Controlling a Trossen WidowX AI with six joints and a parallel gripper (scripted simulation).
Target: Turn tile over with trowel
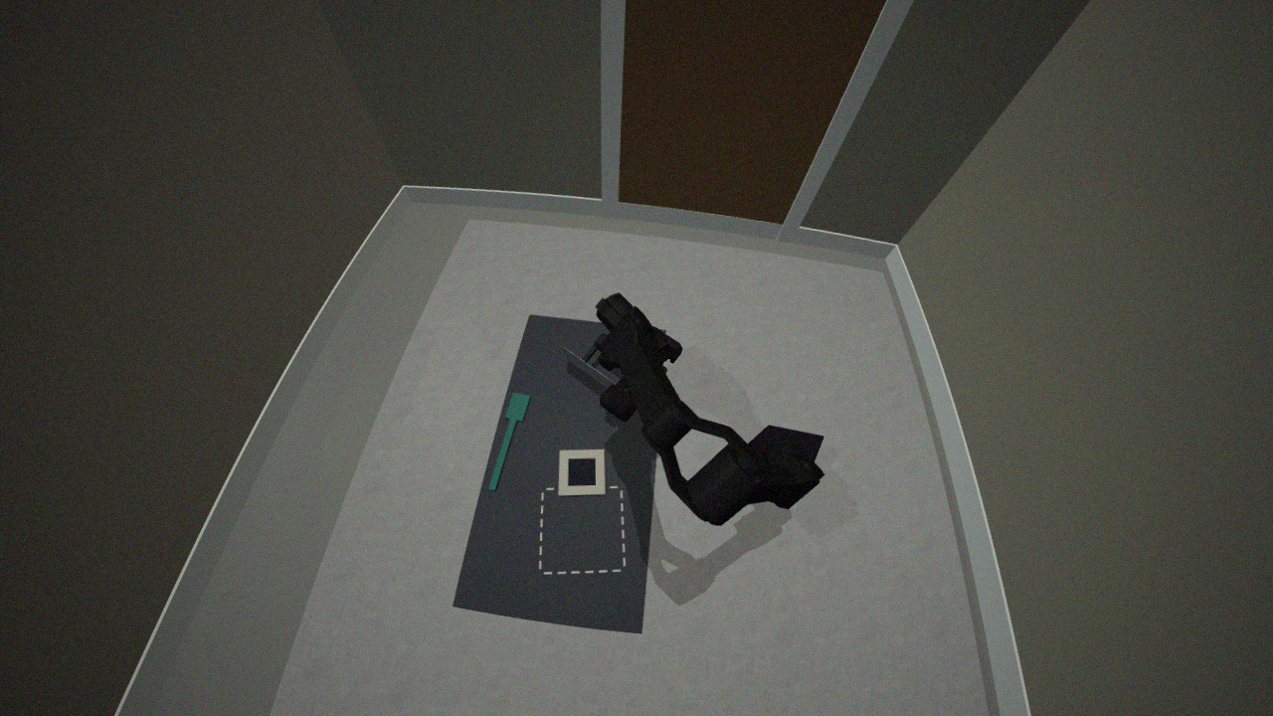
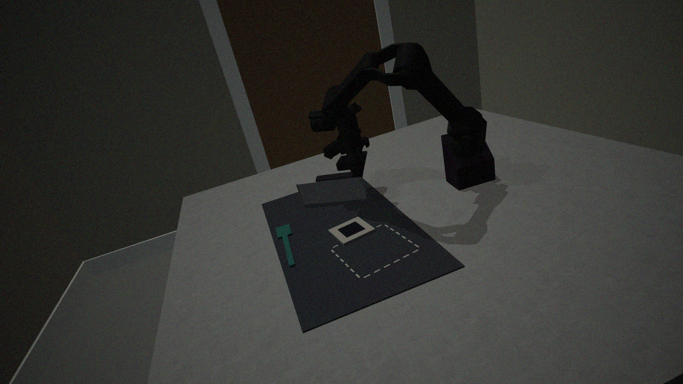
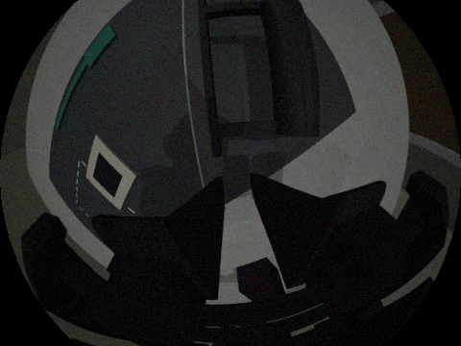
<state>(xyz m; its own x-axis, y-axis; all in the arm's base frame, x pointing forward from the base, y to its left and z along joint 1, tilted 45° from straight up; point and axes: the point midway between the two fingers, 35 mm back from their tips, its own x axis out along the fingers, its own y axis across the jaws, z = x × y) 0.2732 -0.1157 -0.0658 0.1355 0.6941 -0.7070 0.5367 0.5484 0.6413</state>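
The dark mat lies 120 mm ahead of my gripper tip, 110 mm to the left of it and 80 mm below it. From my gripper tip the other things lie so: green trowel (260 mm ahead, 90 mm to the left, 50 mm below); tile (100 mm ahead, 160 mm to the left, 50 mm below).
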